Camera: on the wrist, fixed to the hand. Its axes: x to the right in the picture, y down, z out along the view.
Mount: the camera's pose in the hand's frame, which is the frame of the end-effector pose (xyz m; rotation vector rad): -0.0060 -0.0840 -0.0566 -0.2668 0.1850 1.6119
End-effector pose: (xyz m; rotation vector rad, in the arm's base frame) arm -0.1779 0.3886 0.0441 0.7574 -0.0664 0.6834
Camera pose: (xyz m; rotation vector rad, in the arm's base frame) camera -0.1430 0.3783 -0.0506 0.2354 -0.6283 2.2091
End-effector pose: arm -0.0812 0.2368 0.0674 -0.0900 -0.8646 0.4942
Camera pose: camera -0.0102 0.1667 0.0491 -1.1118 -0.5103 1.8214
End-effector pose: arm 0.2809 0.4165 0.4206 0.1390 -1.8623 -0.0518
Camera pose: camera 0.3425 0.3359 0.4224 -1.4640 -1.3019 0.7795
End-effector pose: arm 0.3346 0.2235 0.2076 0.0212 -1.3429 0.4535
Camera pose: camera 0.4140 0.1603 0.2087 -1.3631 -0.9751 1.5407
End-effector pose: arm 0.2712 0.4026 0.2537 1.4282 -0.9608 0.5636
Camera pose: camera 0.3489 0.4495 0.2083 0.0750 -1.8315 1.5819
